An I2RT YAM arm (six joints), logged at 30 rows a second.
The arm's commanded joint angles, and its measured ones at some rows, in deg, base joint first. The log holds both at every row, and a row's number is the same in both.
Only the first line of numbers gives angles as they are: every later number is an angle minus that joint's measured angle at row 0.
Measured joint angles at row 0:
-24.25 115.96 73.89 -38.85 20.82 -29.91
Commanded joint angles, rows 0 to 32:
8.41 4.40 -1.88 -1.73 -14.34 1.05
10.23 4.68 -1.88 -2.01 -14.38 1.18
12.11 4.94 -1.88 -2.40 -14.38 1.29
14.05 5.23 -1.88 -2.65 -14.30 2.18
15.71 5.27 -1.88 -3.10 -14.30 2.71
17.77 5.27 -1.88 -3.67 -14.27 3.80
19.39 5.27 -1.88 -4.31 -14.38 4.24
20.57 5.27 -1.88 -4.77 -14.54 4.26
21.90 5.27 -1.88 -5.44 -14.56 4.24
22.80 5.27 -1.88 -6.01 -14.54 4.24
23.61 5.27 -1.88 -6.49 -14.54 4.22
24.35 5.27 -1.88 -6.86 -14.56 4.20
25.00 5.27 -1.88 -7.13 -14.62 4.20
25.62 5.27 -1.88 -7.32 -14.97 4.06
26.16 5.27 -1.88 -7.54 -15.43 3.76
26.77 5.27 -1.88 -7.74 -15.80 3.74
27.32 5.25 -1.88 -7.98 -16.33 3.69
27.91 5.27 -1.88 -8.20 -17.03 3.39
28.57 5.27 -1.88 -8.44 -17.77 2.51
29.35 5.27 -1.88 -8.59 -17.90 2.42
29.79 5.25 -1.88 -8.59 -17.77 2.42
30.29 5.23 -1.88 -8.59 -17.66 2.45
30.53 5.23 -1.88 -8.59 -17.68 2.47
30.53 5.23 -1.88 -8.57 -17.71 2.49
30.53 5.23 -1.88 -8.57 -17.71 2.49
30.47 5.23 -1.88 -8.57 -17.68 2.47
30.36 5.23 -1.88 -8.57 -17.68 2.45
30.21 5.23 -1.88 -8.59 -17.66 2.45
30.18 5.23 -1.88 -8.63 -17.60 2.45
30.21 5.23 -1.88 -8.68 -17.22 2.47
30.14 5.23 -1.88 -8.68 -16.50 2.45
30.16 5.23 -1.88 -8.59 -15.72 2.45
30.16 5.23 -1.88 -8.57 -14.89 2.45
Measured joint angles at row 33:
28.81 0.00 1.13 -8.50 -3.78 3.02
